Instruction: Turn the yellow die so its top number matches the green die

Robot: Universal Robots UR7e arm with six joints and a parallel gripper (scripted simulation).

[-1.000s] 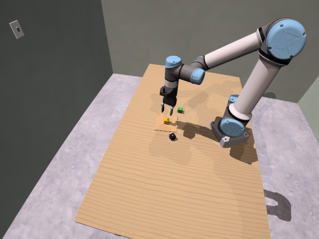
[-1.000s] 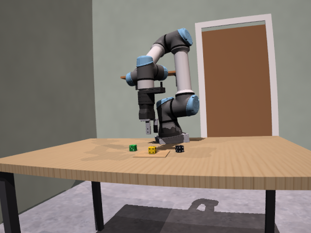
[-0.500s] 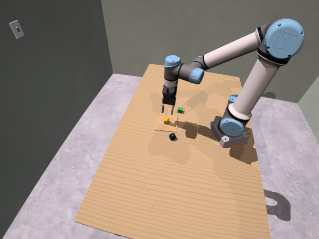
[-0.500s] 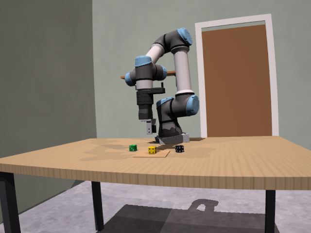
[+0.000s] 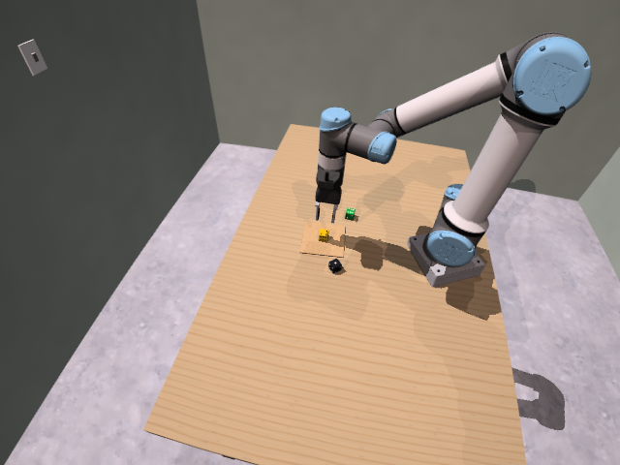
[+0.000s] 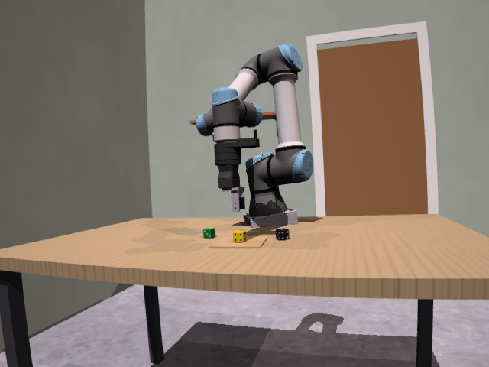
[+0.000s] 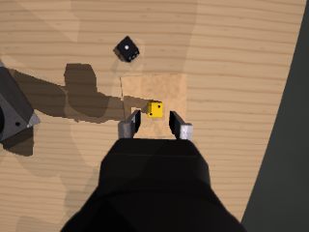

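Right now the yellow die is 9 cm below my hand. From my hand the other things lie so: tan mat (11 cm below); green die (10 cm behind, 11 cm to the right, 10 cm below); black die (3 cm behind, 12 cm to the left, 10 cm below).
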